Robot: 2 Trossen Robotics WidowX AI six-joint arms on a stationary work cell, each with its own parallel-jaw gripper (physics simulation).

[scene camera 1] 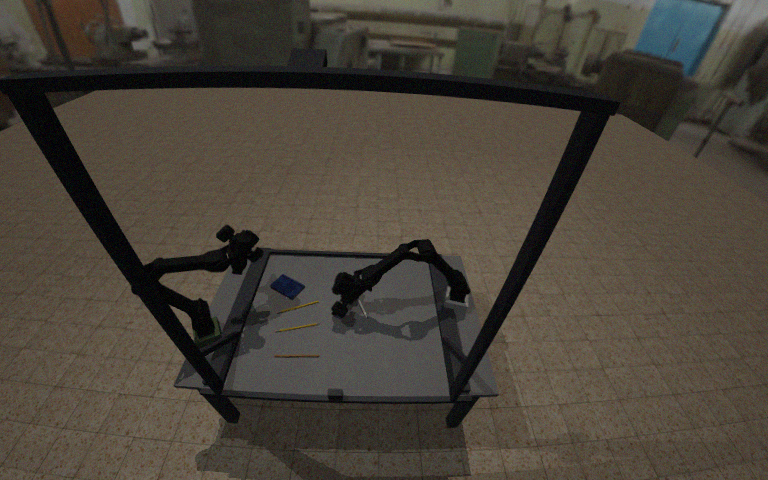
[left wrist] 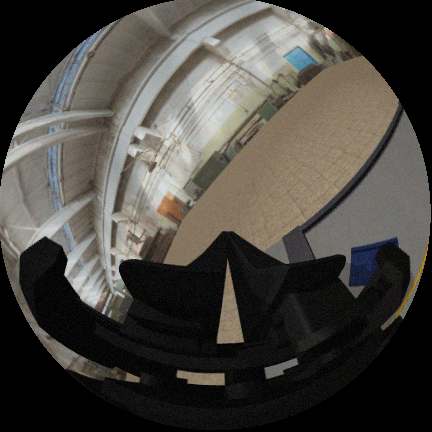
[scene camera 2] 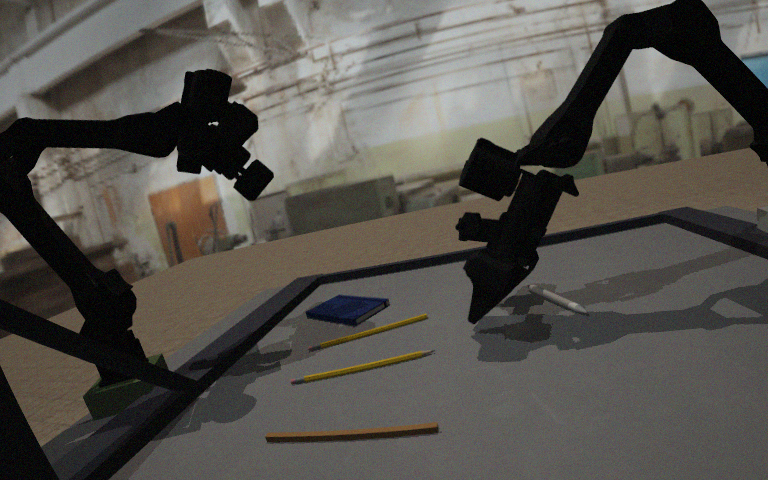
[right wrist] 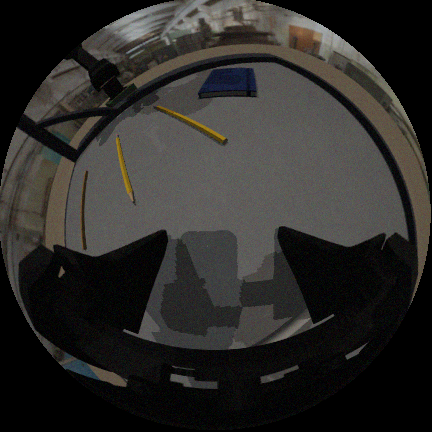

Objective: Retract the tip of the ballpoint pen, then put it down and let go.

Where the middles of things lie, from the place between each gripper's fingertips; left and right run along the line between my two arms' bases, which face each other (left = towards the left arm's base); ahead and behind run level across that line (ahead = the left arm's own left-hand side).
Scene:
My left hand is 320 mm above the blue notebook [scene camera 2: 351,310], 140 mm to the left of it and 40 mm past it. The rest, counted from my left hand: green arm mount [scene camera 2: 110,400] (300 mm below, 260 mm behind, 180 mm to the left).
My right hand is 220 mm to the right of the blue notebook and 160 mm short of it. Round my right hand: green arm mount (540 mm to the left, 60 mm behind, 10 mm above).

